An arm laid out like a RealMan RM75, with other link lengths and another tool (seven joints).
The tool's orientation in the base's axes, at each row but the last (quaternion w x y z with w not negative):
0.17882 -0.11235 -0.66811 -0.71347
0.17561 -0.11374 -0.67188 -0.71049
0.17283 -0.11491 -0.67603 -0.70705
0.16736 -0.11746 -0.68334 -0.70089
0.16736 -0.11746 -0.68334 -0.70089
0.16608 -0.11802 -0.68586 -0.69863
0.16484 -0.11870 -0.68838 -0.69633
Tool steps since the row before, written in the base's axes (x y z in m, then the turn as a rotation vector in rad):
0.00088 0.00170 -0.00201 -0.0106 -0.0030 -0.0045
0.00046 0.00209 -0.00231 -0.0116 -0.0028 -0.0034
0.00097 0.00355 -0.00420 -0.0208 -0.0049 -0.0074
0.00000 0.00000 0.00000 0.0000 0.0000 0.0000
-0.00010 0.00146 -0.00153 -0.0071 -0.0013 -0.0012
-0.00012 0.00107 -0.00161 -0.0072 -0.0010 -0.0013
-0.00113 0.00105 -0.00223 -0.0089 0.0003 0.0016
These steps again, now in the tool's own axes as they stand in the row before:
-0.00178 -0.00155 0.00145 0.0082 -0.0083 -0.0025
-0.00154 -0.00200 0.00188 0.0095 -0.0077 -0.0022
-0.00287 -0.00355 0.00322 0.0165 -0.0150 -0.0038
0.00000 0.00000 0.00000 0.0000 0.0000 0.0000
-0.00062 -0.00146 0.00140 0.0061 -0.0039 -0.0009
-0.00060 -0.00153 0.00102 0.0062 -0.0040 -0.0006
0.00009 -0.00249 0.00106 0.0088 -0.0020 0.0009

